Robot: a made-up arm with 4 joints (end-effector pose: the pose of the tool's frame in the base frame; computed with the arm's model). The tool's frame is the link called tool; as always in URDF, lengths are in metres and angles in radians. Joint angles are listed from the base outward.
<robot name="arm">
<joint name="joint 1" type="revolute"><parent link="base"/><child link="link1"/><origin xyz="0.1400 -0.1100 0.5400" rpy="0.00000 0.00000 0.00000"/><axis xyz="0 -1 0"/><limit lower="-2.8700" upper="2.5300"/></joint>
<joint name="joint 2" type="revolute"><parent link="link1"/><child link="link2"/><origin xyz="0.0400 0.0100 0.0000" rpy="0.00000 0.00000 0.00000"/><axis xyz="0.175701 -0.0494 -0.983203"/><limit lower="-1.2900" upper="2.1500"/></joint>
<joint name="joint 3" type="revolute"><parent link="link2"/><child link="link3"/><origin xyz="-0.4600 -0.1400 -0.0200" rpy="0.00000 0.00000 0.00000"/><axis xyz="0.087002 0.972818 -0.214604"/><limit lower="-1.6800" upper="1.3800"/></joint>
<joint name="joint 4" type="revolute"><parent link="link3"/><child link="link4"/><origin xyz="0.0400 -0.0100 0.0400" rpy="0.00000 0.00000 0.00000"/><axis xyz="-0.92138 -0.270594 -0.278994"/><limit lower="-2.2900" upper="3.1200"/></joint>
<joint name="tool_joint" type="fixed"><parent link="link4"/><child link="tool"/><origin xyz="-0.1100 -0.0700 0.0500" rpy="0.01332 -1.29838 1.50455"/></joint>
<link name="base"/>
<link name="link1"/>
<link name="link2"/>
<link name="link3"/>
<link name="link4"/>
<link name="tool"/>
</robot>
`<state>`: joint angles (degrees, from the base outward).
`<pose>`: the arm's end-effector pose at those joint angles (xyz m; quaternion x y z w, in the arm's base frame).
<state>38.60 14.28 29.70 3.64</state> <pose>-0.2907 -0.1932 0.3001 0.3503 -0.5957 0.4486 0.5668</pose>
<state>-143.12 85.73 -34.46 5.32</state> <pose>0.3522 0.4375 0.6534 0.1049 0.4928 0.2244 0.8342</pose>
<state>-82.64 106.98 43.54 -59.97</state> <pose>0.1730 0.4437 0.6288 -0.1206 -0.5933 -0.4354 0.6662</pose>
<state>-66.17 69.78 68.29 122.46</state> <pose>0.1105 0.3112 0.7653 0.2922 0.7220 0.0863 0.6212</pose>
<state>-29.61 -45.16 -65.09 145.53</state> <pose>-0.0633 -0.5180 0.6000 -0.5923 -0.4566 0.5047 0.4312</pose>
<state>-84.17 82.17 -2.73 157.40</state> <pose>0.0833 0.4021 0.6731 -0.3168 0.8782 0.2668 0.2393</pose>
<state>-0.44 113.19 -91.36 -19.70</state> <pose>0.1382 0.4825 0.5401 -0.4463 -0.5018 0.3907 0.6296</pose>
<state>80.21 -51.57 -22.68 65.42</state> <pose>0.0140 -0.6219 0.3369 0.6233 0.4479 -0.6406 0.0213</pose>
